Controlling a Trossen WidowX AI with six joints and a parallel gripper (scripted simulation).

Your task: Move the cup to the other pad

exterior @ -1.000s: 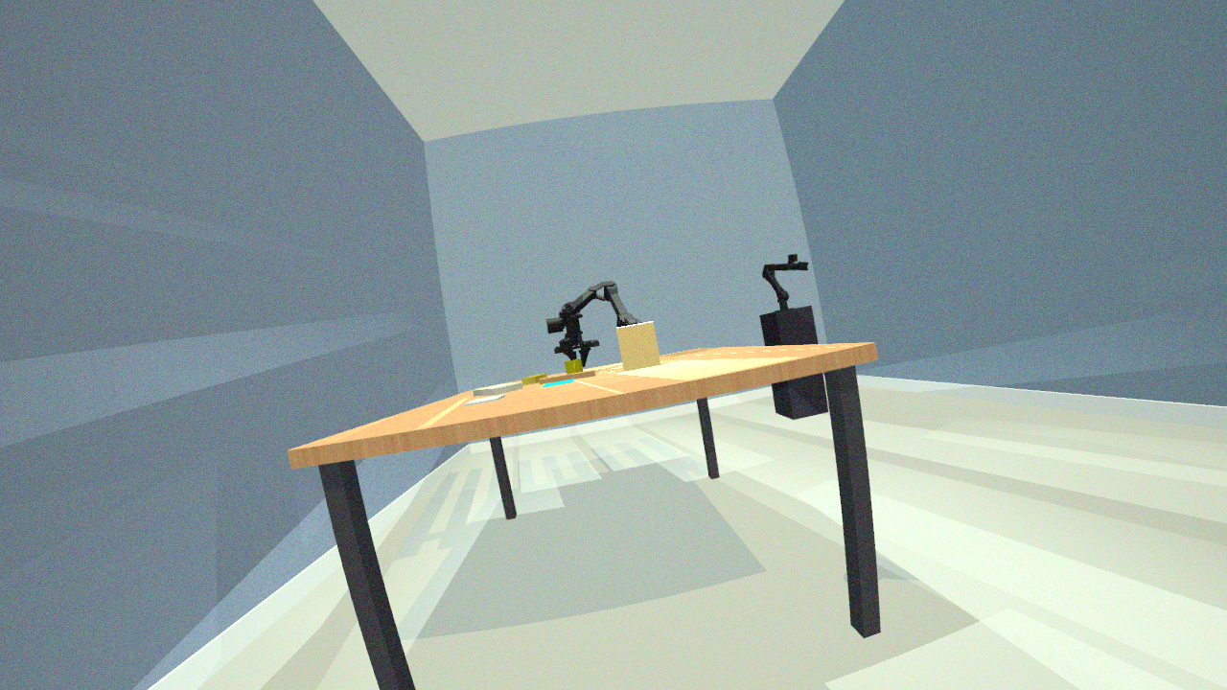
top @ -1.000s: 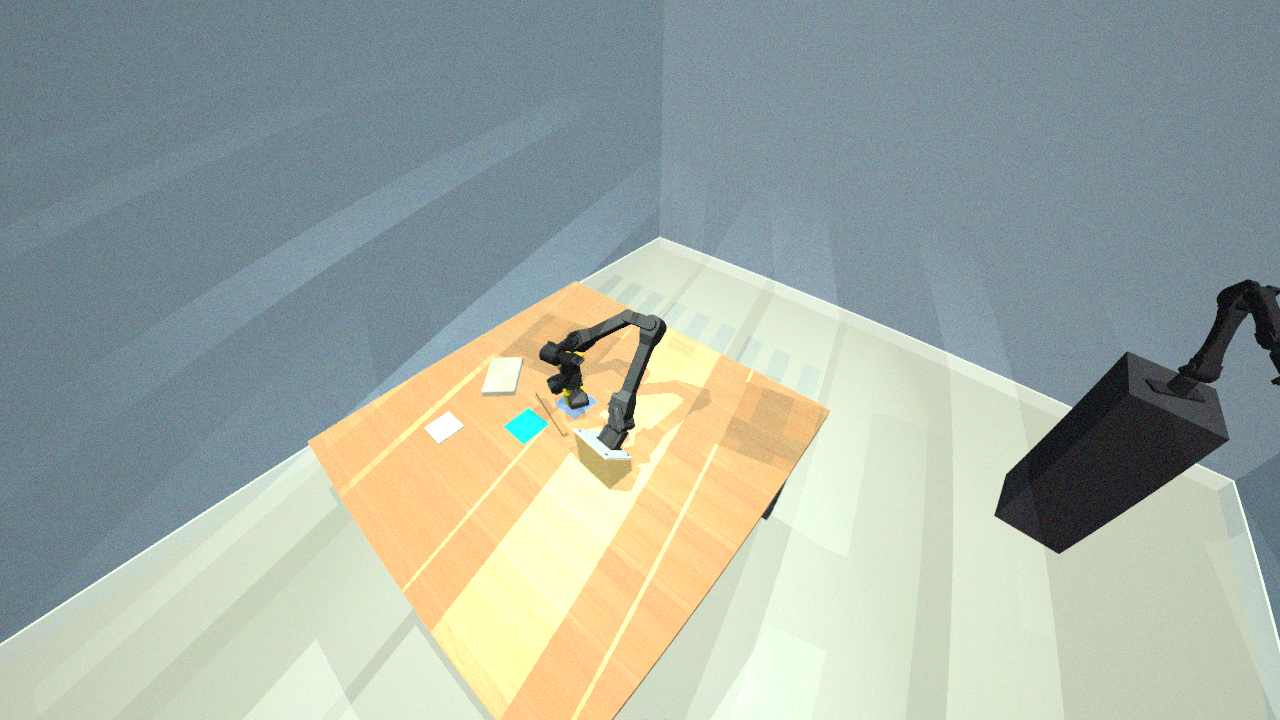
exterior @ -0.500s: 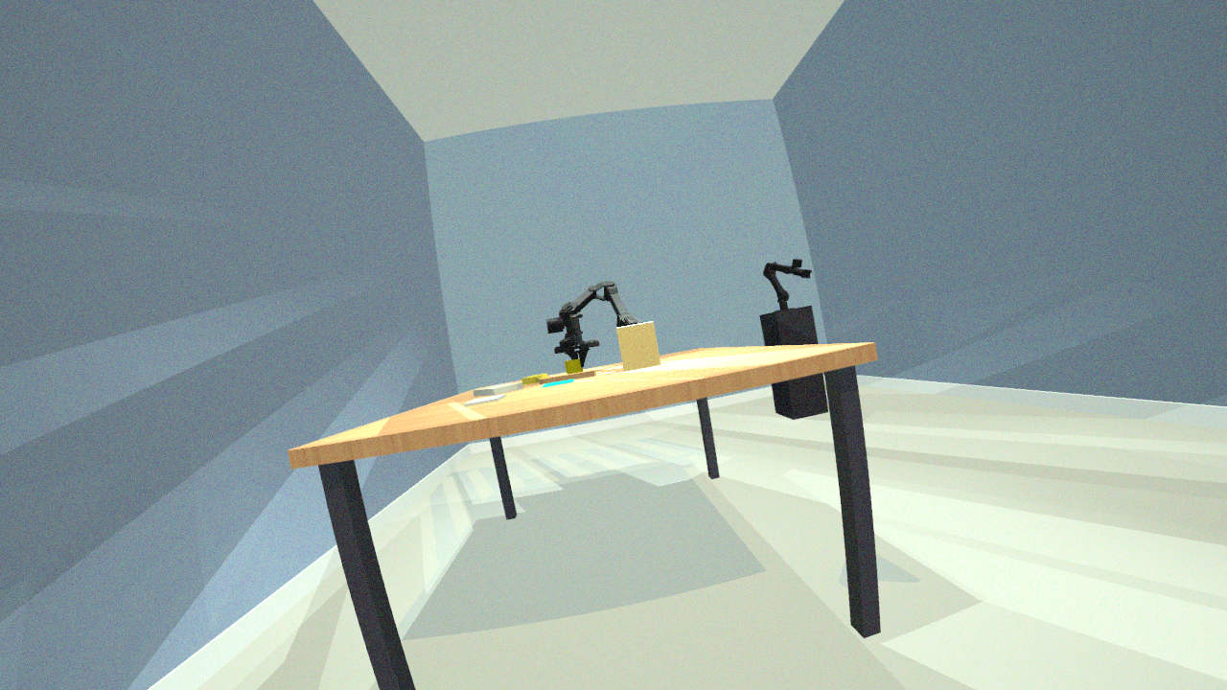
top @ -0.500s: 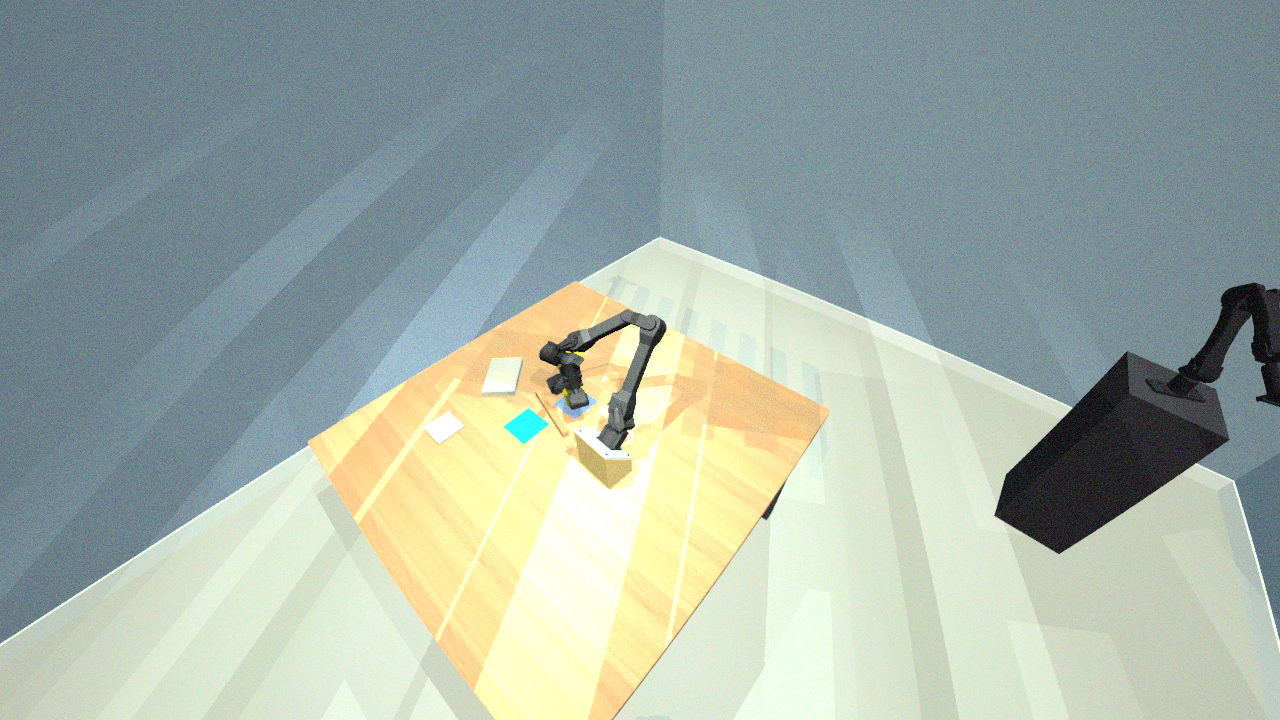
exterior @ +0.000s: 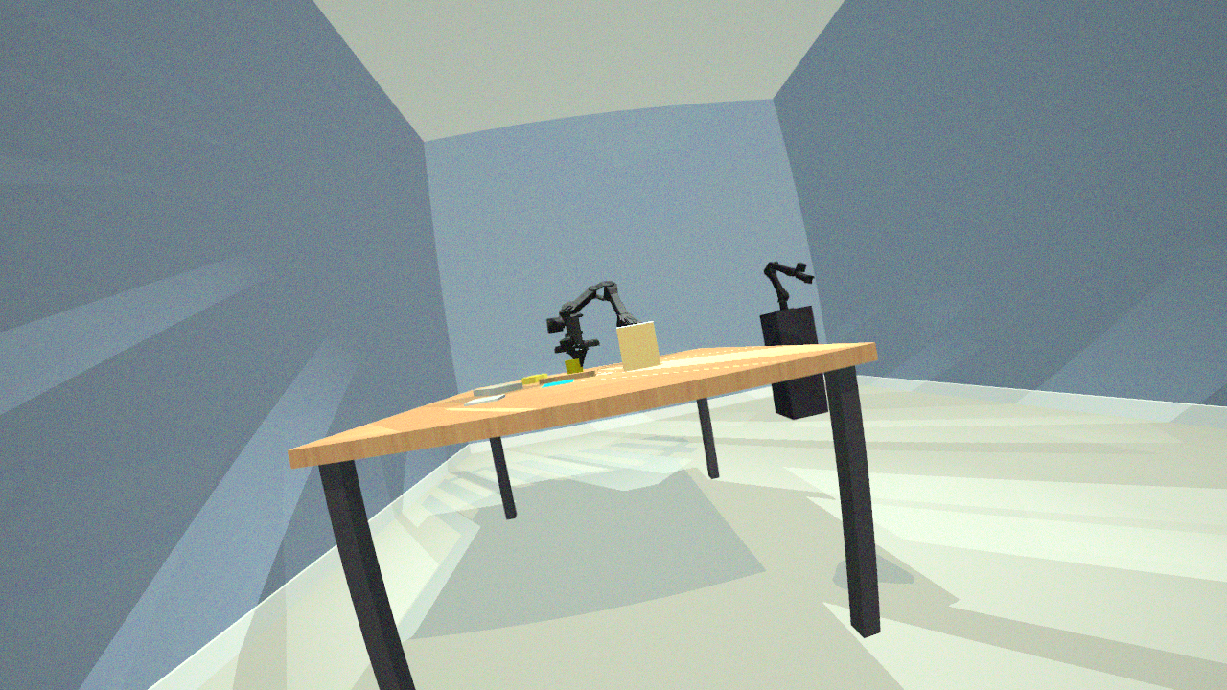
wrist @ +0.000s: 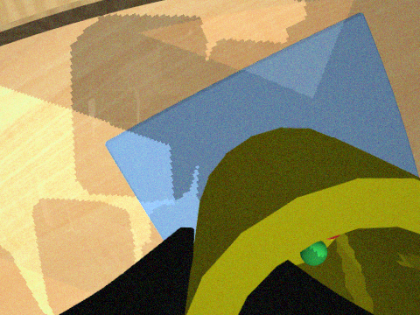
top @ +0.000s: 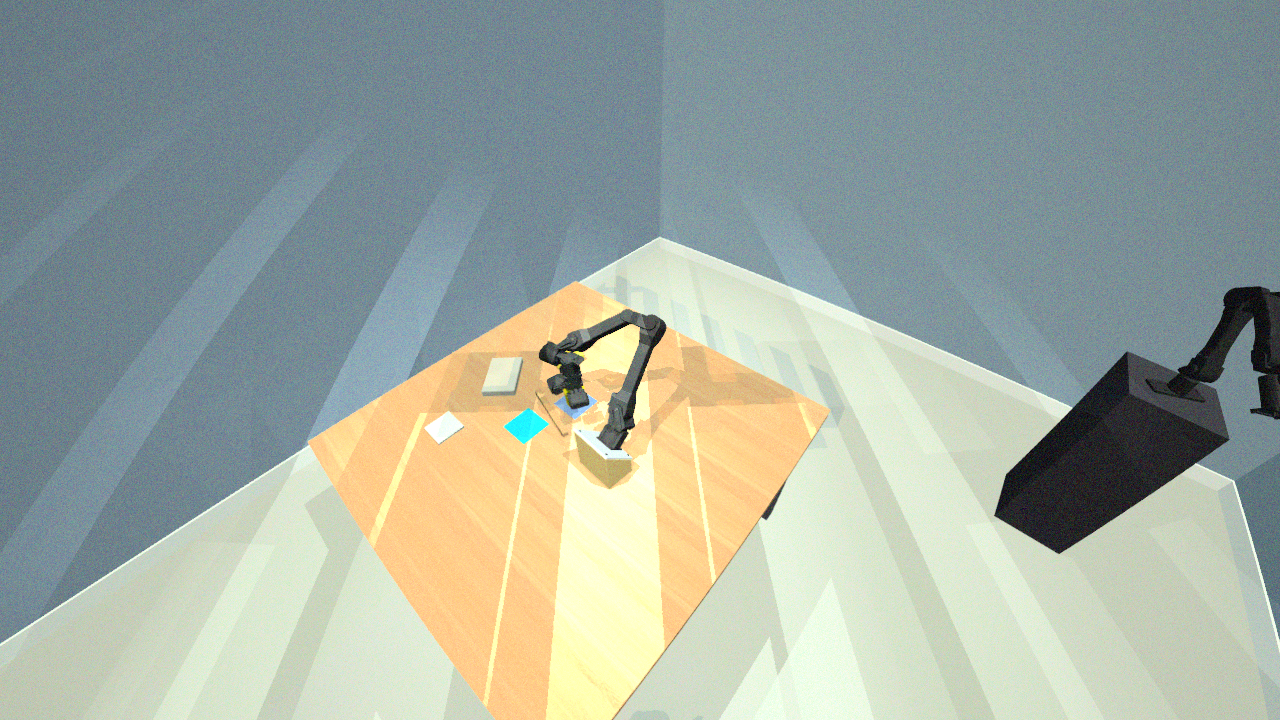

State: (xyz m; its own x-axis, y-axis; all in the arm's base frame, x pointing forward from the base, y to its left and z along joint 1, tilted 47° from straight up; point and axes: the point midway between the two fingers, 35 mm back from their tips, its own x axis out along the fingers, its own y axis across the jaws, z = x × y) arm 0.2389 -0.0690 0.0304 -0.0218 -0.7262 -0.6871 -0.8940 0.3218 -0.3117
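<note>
Now: the pale blue pad 50 mm below my gripper tip, 30 mm ahead of it and 20 mm to the right of it. The rest, counted from my gripper tip: yellow cup: 20 mm to the right, 20 mm ahead; green marble: 30 mm to the right, 30 mm ahead, 20 mm below; red marble: 40 mm ahead, 20 mm to the right, 20 mm below.
</note>
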